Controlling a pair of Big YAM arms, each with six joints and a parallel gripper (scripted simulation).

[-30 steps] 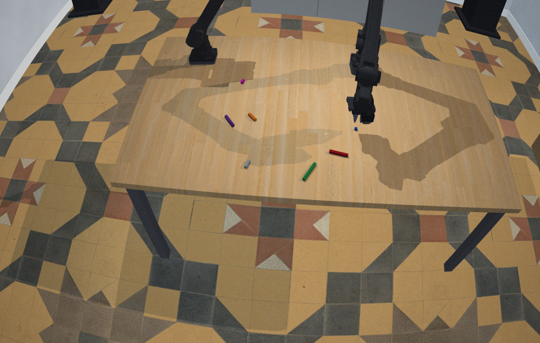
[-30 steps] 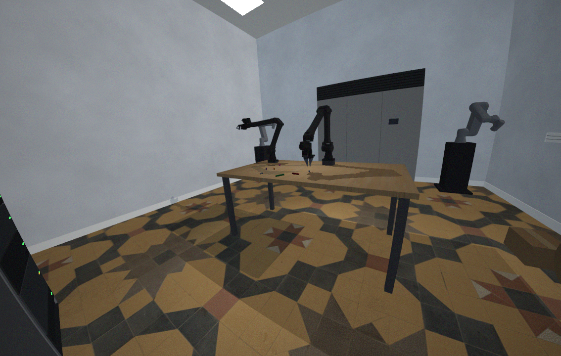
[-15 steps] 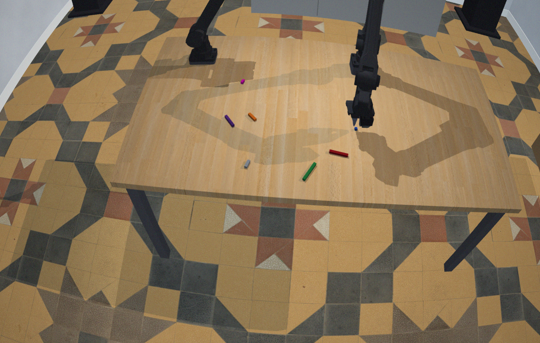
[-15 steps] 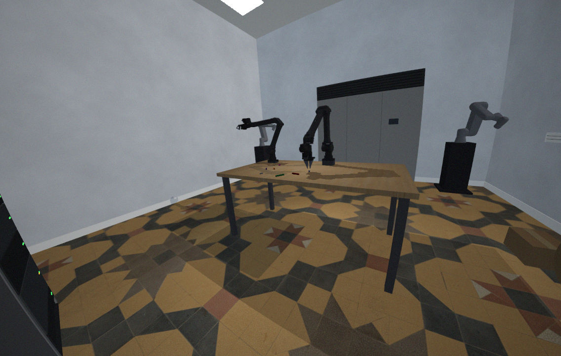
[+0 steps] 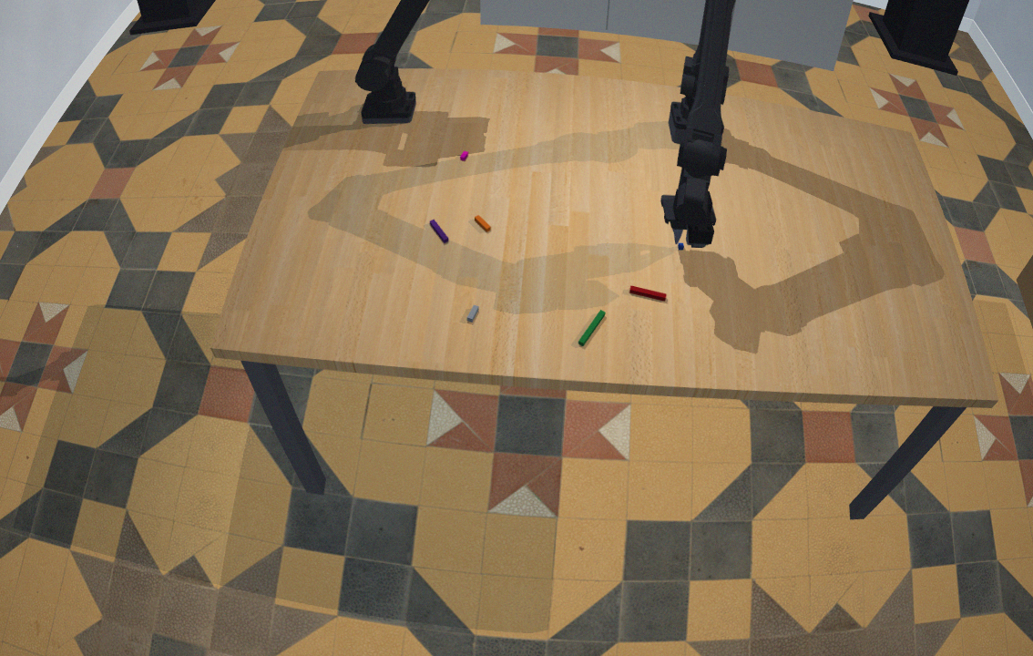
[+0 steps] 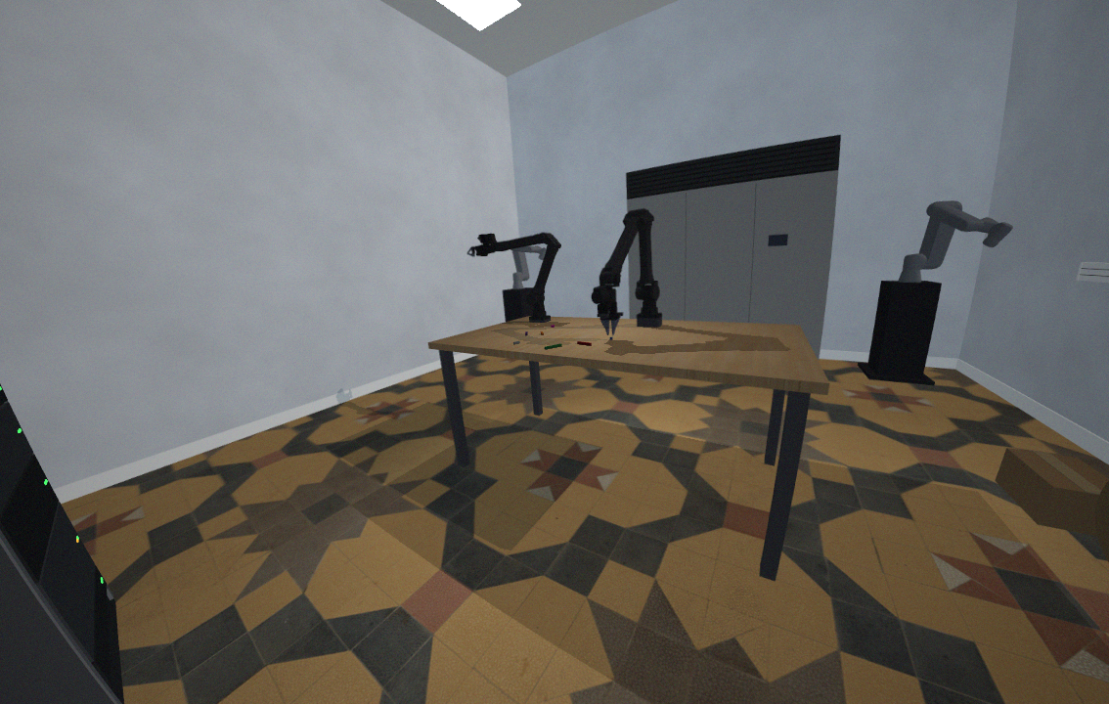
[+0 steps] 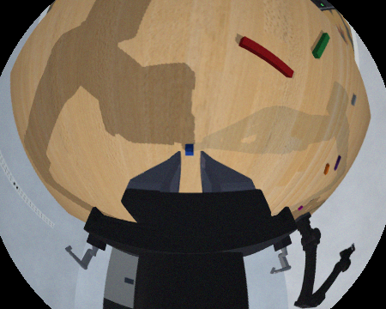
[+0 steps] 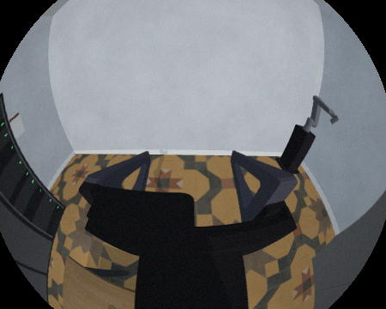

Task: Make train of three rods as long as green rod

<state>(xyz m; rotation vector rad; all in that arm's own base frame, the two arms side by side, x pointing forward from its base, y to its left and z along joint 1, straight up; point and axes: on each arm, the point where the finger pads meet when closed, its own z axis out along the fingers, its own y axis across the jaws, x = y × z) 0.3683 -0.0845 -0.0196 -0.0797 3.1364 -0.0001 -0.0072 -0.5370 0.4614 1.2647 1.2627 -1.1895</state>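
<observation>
The blue rod lies 2 cm below my left hand. From my left hand the other things lie so: green rod: 21 cm ahead, 17 cm to the right, 2 cm below; then grey rod: 39 cm to the right, 20 cm ahead, 2 cm below; then red rod: 12 cm ahead, 7 cm to the right, 2 cm below.
</observation>
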